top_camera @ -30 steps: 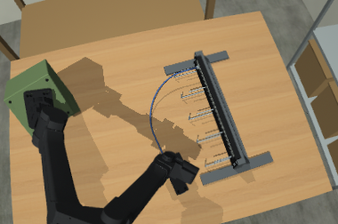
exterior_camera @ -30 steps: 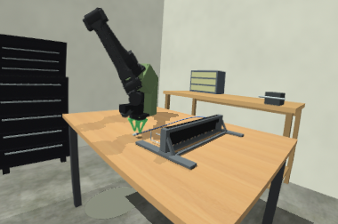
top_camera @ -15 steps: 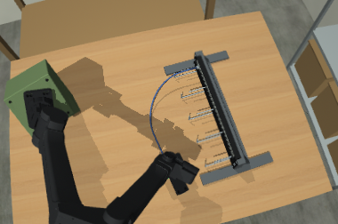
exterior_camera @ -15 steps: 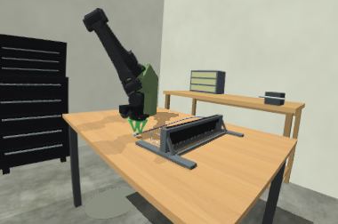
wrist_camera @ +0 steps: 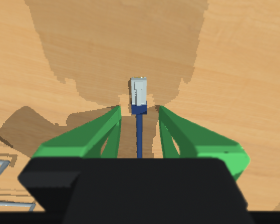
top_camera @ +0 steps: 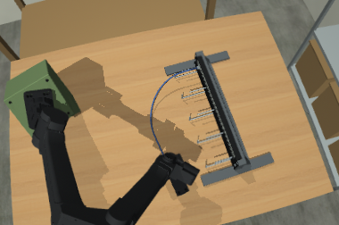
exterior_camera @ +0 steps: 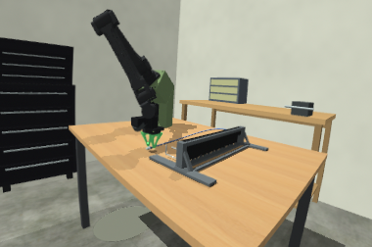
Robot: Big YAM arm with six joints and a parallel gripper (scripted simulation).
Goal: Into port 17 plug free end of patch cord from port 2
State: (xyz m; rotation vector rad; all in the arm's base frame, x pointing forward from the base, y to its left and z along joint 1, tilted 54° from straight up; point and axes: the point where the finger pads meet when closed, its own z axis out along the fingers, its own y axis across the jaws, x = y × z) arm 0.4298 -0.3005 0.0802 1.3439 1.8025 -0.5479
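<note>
Right now my hand is 2 cm to the left of the plug and 1 cm above it.
</note>
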